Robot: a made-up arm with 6 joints. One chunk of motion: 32 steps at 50 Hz.
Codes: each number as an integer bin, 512 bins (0 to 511) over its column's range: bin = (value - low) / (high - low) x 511, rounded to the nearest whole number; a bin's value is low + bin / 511 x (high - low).
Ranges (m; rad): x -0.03..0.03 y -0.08..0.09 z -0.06..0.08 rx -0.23..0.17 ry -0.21..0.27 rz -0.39..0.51
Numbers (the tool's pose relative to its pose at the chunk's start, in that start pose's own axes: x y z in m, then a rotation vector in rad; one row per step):
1: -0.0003 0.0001 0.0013 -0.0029 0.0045 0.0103
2: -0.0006 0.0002 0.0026 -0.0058 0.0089 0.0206
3: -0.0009 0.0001 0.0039 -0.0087 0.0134 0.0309
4: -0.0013 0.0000 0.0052 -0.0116 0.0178 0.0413
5: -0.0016 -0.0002 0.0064 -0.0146 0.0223 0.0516
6: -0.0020 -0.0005 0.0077 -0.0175 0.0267 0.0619
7: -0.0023 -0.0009 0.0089 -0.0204 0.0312 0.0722
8: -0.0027 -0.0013 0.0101 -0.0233 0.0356 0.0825
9: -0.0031 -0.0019 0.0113 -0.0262 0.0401 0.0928
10: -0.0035 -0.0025 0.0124 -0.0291 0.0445 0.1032
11: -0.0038 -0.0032 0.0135 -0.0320 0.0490 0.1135
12: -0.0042 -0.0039 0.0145 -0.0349 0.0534 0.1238
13: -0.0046 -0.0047 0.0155 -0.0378 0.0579 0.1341
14: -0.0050 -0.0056 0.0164 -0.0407 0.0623 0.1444
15: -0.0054 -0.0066 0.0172 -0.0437 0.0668 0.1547
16: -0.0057 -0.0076 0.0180 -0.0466 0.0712 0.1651
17: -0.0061 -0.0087 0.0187 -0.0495 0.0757 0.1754
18: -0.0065 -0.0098 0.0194 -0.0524 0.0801 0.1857
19: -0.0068 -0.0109 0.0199 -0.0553 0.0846 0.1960
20: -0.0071 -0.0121 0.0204 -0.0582 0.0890 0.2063
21: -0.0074 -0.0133 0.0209 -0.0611 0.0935 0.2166
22: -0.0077 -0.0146 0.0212 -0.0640 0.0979 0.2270
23: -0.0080 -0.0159 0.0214 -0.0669 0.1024 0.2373
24: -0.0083 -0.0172 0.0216 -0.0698 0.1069 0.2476
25: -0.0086 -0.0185 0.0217 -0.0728 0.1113 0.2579
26: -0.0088 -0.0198 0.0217 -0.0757 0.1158 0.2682
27: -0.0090 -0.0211 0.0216 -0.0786 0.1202 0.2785
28: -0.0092 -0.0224 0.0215 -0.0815 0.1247 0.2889
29: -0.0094 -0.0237 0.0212 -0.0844 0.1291 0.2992
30: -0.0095 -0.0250 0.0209 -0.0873 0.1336 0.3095
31: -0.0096 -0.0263 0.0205 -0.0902 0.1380 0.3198
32: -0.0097 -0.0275 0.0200 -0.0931 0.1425 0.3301
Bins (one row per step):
1: 253 241 224 290 228 227
2: 250 241 228 286 233 233
3: 248 241 233 283 238 239
4: 244 240 238 279 243 245
5: 242 240 242 275 247 251
6: 238 239 247 271 252 257
7: 236 238 251 268 257 262
8: 233 237 256 264 261 268
9: 229 235 260 260 266 274
10: 226 233 264 257 271 280
11: 223 231 268 253 276 286
12: 220 229 272 249 280 292
13: 216 226 276 246 285 298
14: 213 224 279 242 290 303
15: 210 221 282 238 295 309
16: 207 218 285 234 299 315
17: 204 214 287 231 304 321
18: 200 211 290 227 309 327
19: 198 208 292 223 314 333
20: 195 204 293 219 318 339
21: 192 200 295 216 323 344
22: 190 197 296 212 328 350
23: 187 193 297 208 333 356
24: 185 189 298 205 337 362
25: 182 185 298 201 342 368
26: 181 181 298 197 347 374
27: 179 177 298 193 352 380
28: 177 173 297 190 356 385
29: 175 169 296 186 361 391
30: 175 165 295 182 366 397
31: 174 161 294 179 370 403
32: 173 158 292 175 375 409

